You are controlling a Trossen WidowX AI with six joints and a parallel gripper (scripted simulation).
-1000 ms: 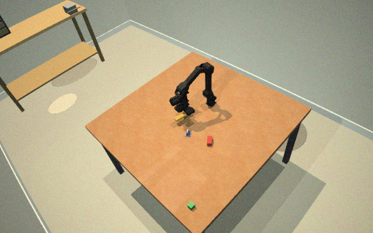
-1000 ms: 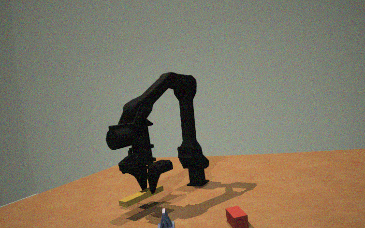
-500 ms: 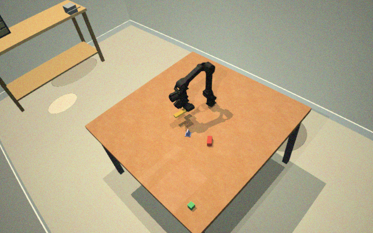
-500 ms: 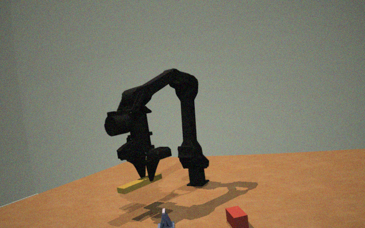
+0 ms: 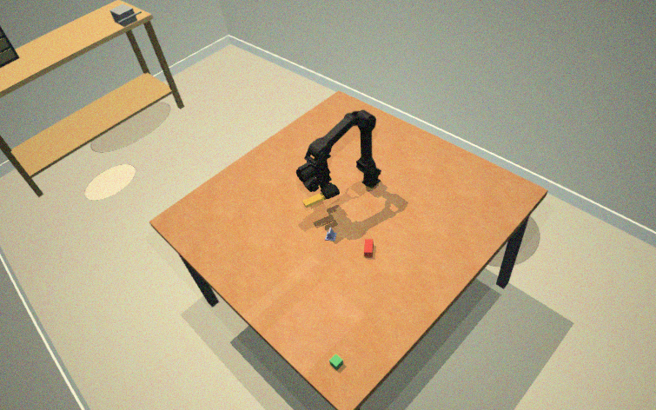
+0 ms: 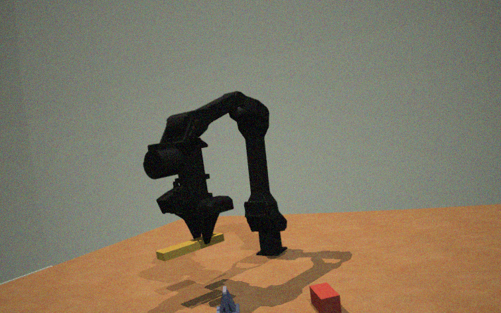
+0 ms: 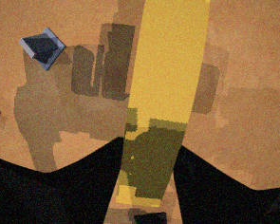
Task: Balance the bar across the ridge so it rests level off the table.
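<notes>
Now: gripper tip 3 cm short of the yellow bar and 1 cm to the left of it. The rest, counted from my gripper tip: red block: 5 cm ahead, 28 cm to the left, 8 cm below; green cube: 49 cm ahead, 53 cm to the left, 8 cm below.
</notes>
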